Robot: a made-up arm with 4 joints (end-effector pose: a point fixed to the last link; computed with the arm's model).
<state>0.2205 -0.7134 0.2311 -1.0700</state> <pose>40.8 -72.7 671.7 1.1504 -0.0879 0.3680</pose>
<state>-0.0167 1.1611 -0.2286 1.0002</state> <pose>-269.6 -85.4 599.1 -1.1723 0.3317 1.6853</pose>
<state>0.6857 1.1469 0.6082 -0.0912</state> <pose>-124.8 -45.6 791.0 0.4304 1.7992 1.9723</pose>
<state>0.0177 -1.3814 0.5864 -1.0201</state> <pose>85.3 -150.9 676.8 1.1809 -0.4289 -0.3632</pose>
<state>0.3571 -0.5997 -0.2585 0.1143</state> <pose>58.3 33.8 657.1 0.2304 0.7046 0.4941</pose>
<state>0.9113 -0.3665 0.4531 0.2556</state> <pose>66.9 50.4 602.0 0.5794 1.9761 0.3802</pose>
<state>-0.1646 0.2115 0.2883 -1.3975</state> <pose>-64.2 -81.4 645.9 1.3923 -0.0240 1.3589</pose>
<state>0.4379 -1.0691 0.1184 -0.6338</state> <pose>106.3 -76.7 652.1 0.8189 0.3020 -0.0205</pose>
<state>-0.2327 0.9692 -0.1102 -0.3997</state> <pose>-187.3 -95.9 641.7 0.1232 0.4244 2.1826</pose>
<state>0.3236 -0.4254 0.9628 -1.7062</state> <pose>8.8 -89.1 653.6 1.6389 -0.0476 -0.2063</pose>
